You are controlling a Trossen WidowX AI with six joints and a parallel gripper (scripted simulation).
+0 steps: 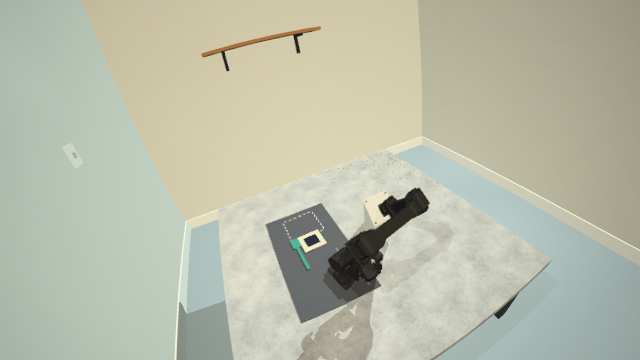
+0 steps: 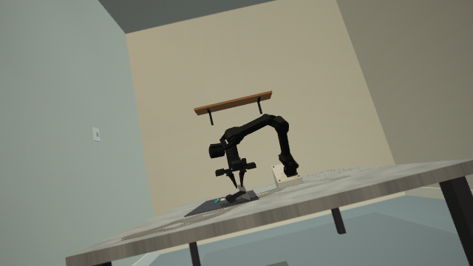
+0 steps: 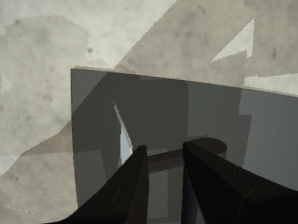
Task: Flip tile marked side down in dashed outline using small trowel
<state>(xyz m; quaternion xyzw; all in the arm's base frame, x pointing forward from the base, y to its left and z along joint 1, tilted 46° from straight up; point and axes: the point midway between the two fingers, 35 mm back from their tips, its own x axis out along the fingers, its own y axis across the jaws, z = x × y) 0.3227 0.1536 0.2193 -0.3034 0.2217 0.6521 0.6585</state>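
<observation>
Now: gripper tip 2 cm short of the trowel, 6 cm to the left of it and 3 cm above it. Round my gripper tip: dark mat (7 cm ahead, 29 cm to the right, 8 cm below); teal t-shaped piece (13 cm ahead, 33 cm to the right, 6 cm below); tile (5 cm ahead, 36 cm to the right, 6 cm below).
</observation>
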